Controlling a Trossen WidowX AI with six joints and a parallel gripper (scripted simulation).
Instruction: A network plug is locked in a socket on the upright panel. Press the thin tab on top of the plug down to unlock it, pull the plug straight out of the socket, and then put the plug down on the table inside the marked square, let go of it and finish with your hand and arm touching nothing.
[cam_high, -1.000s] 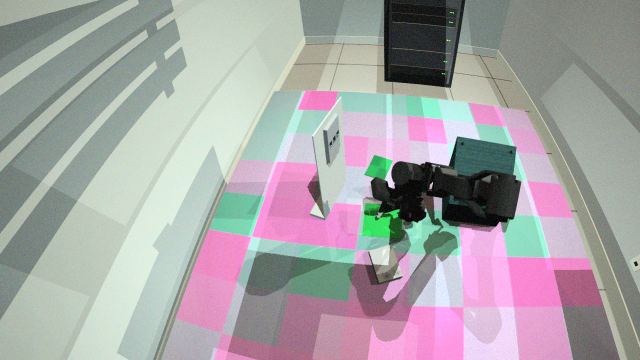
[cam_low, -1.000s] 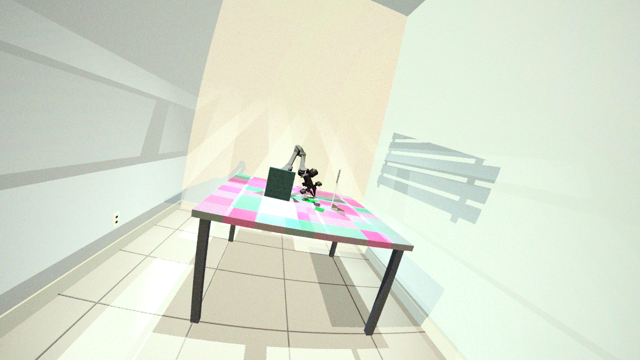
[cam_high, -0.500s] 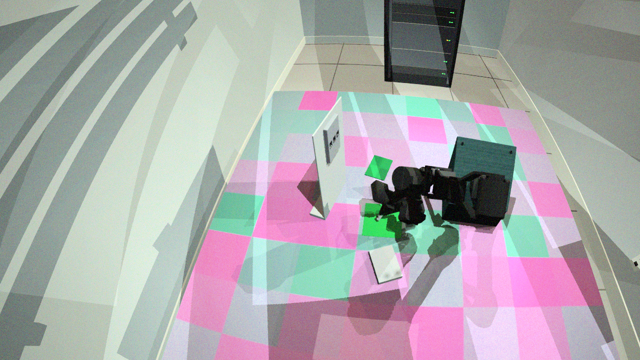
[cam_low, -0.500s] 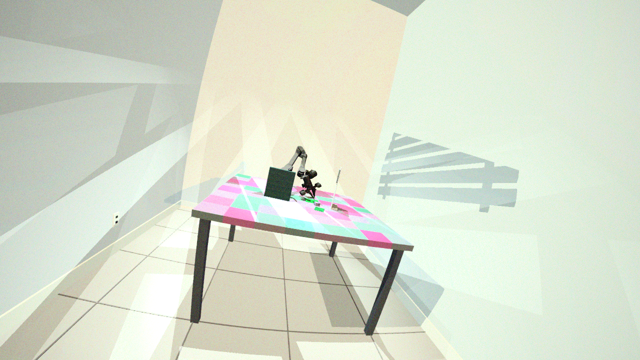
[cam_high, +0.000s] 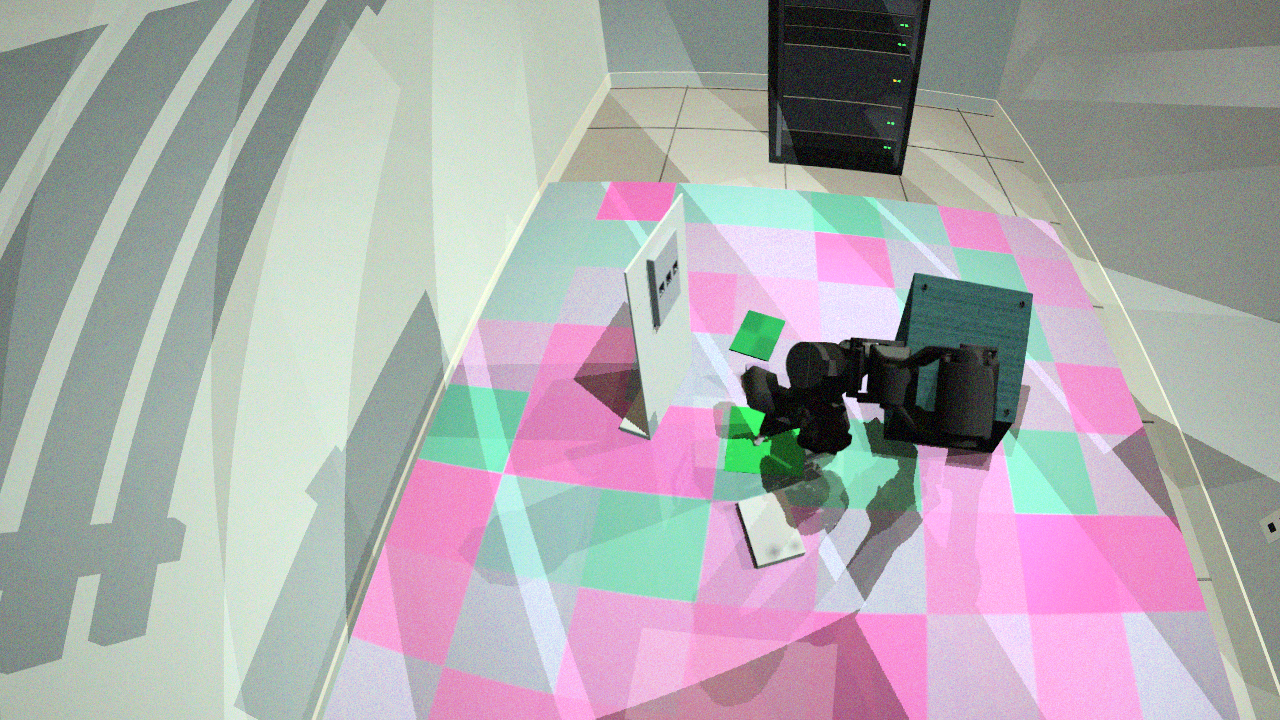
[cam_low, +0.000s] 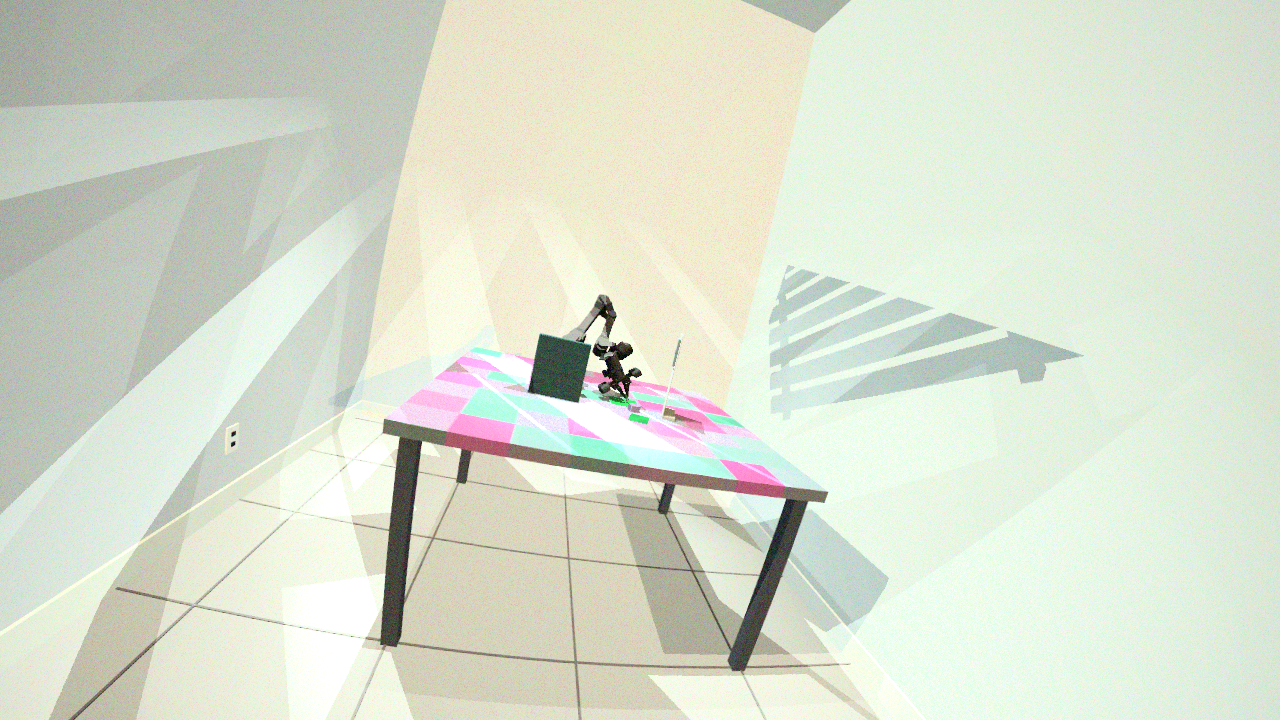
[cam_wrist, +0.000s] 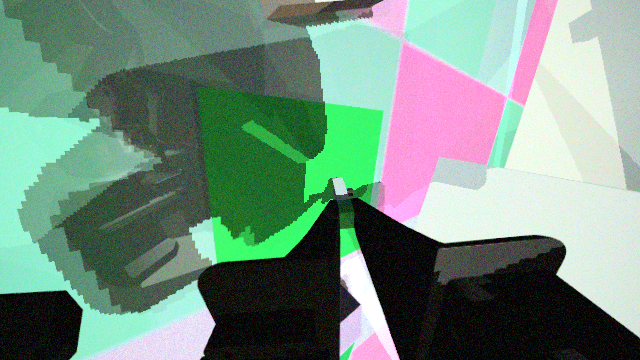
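Now: the marked green square 10 mm behind my gripper tip and 20 mm below it. Also, from my gripper tip: small pale block: 20 mm ahead, 120 mm to the right, 10 mm below; green network plug: right at my gripper tip; upright grey panel: 160 mm ahead, 60 mm to the right, 130 mm above.
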